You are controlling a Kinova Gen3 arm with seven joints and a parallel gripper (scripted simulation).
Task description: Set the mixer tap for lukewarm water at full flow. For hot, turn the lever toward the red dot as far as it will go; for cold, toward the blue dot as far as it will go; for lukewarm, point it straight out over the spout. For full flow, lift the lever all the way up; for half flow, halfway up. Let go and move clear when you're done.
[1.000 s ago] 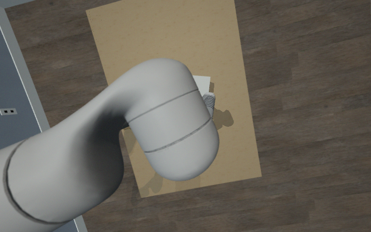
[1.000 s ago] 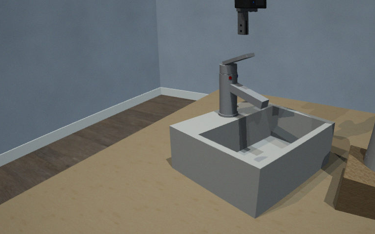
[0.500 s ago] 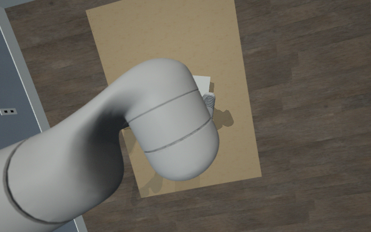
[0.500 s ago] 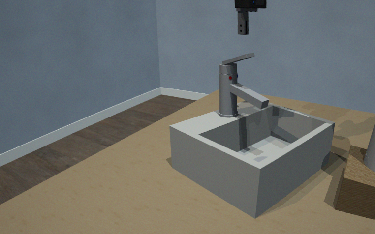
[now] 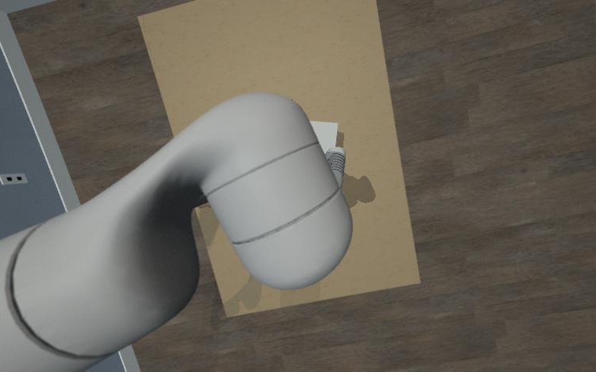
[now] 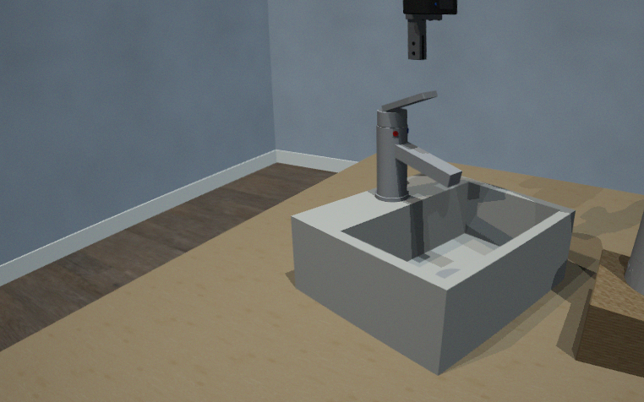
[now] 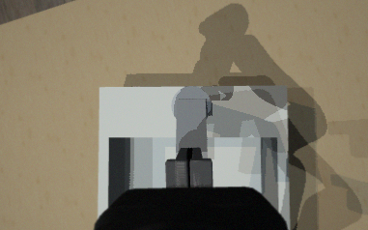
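The flat lever is 2 cm ahead of my hand, 1 cm to the right of it and 8 cm below it. From my hand the other things lie so: grey square sink 6 cm behind, 2 cm to the left, 32 cm below; then grey mixer tap 3 cm ahead, 1 cm to the right, 13 cm below.
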